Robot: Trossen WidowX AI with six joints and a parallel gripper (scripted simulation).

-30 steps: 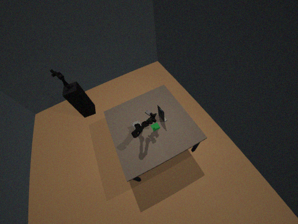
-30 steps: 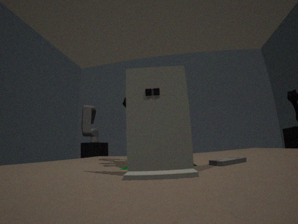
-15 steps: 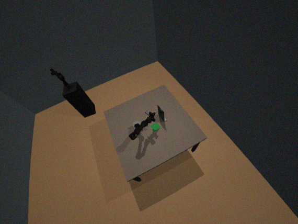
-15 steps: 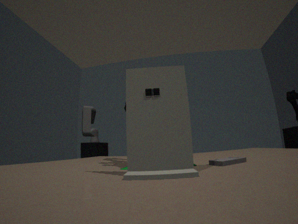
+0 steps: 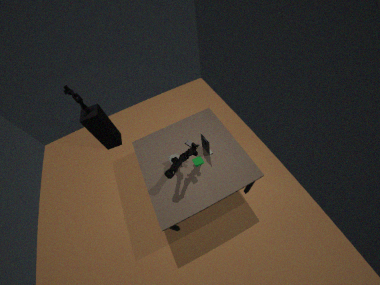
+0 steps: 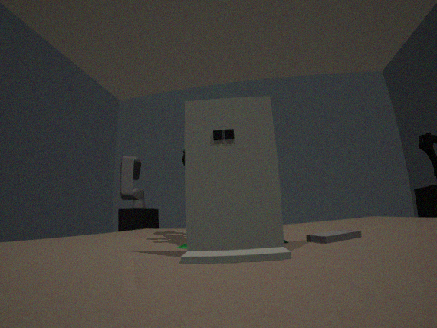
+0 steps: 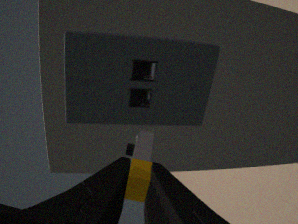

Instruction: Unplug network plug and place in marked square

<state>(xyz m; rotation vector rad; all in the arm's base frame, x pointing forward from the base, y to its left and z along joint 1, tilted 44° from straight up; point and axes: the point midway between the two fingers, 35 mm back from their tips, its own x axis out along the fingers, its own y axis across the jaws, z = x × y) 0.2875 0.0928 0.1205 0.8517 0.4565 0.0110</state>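
My gripper tip is 23 cm above the green marked square, 8 cm to the left of it and 5 cm past it. The rest, counted from my gripper tip: upright panel (10 cm below, 10 cm ahead, 2 cm to the left); then small flat grey slab (23 cm below, 22 cm to the left, 7 cm behind); then network plug (1 cm ahead).
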